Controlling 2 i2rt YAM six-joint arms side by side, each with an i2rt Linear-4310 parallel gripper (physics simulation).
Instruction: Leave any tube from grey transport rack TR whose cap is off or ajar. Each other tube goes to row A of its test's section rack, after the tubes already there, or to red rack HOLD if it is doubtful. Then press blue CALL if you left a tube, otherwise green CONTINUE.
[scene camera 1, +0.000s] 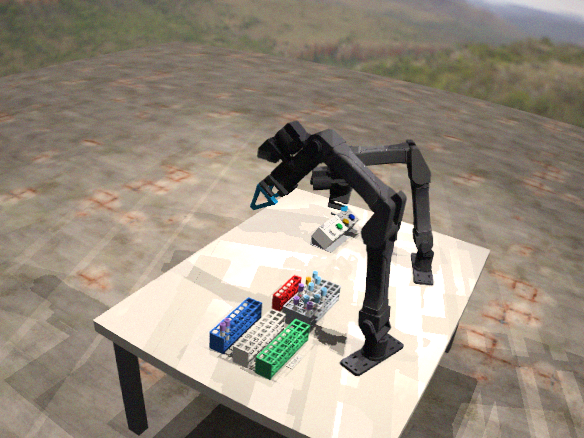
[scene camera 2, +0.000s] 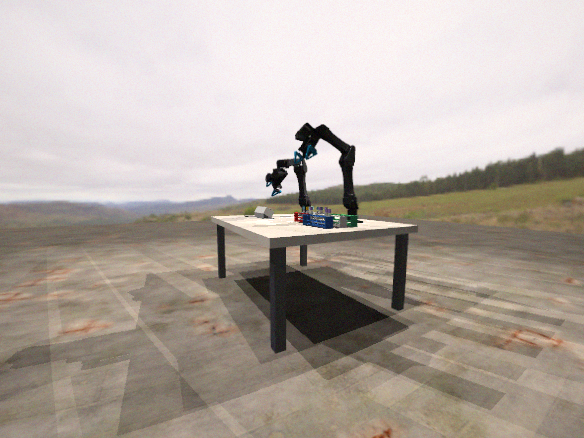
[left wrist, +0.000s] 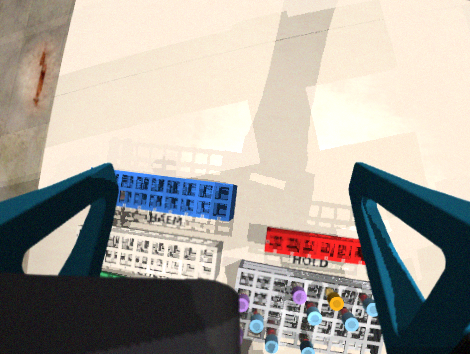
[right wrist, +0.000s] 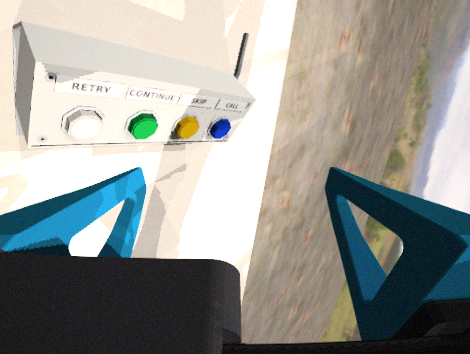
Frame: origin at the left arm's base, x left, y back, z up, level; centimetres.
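Seen in the pictures: left gripper, between the fingertips: (scene camera 1: 259, 203) (scene camera 2: 300, 161) (left wrist: 233, 175); right gripper, between the fingertips: (scene camera 1: 341, 196) (scene camera 2: 269, 191) (right wrist: 235, 177); left arm's base, origin of its link: (scene camera 1: 372, 355); right arm's base, origin of its link: (scene camera 1: 421, 269).
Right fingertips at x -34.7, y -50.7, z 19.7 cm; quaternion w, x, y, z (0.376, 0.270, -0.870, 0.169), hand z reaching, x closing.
Observation:
Pixels of each thing's top centre, then the offset from my right fingertips to it. "pt": a spot on its surface instead.
- grey transport rack, a spot on its surface: (left wrist: 270, 267) pt dx +41.4, dy +22.8, dz -18.2 cm
- orange-yellow cap, centre of its top: (left wrist: 336, 303) (scene camera 1: 308, 278) dx +33.6, dy +21.4, dz -10.2 cm
- green CONTINUE, centre of its top: (right wrist: 148, 130) dx -2.2, dy -0.6, dz -12.2 cm
- blue CALL, centre of its top: (right wrist: 225, 132) dx -11.8, dy -3.5, dz -12.2 cm
- green rack, a spot on its surface: (scene camera 1: 264, 367) pt dx +64.3, dy +39.6, dz -16.1 cm
- button box, centre of its top: (right wrist: 181, 105) (scene camera 1: 337, 217) (scene camera 2: 263, 206) dx -3.9, dy -3.8, dz -11.3 cm
- white RETRY button, centre of its top: (right wrist: 89, 126) dx +2.7, dy +0.5, dz -12.2 cm
- yellow SKIP button, centre of its top: (right wrist: 192, 128) dx -6.9, dy -2.4, dz -12.2 cm
The grey transport rack (scene camera 1: 299, 317) (left wrist: 270, 267) holds several upright tubes: purple caps (left wrist: 299, 296) (left wrist: 243, 302), one orange-yellow cap (left wrist: 336, 303) (scene camera 1: 308, 280) and several light-blue caps (left wrist: 314, 317). Whether any cap is ajar is too small to tell. The red HOLD rack (scene camera 1: 277, 302) (left wrist: 270, 240) shows no tube. The blue HAEM rack (scene camera 1: 217, 344) (left wrist: 233, 202) holds two purple-capped tubes (scene camera 1: 223, 327). My left gripper (scene camera 1: 263, 205) (left wrist: 233, 175) is open and empty, high above the table. My right gripper (right wrist: 235, 177) is open and empty near green CONTINUE (right wrist: 143, 126) and blue CALL (right wrist: 220, 128).
A white rack (scene camera 1: 241, 356) (left wrist: 219, 258) and a green rack (scene camera 1: 264, 367) stand beside the blue rack. The button box (scene camera 1: 321, 241) (right wrist: 150, 62) also bears a white RETRY button (right wrist: 84, 125) and a yellow SKIP button (right wrist: 186, 127). The table edge runs beyond the box.

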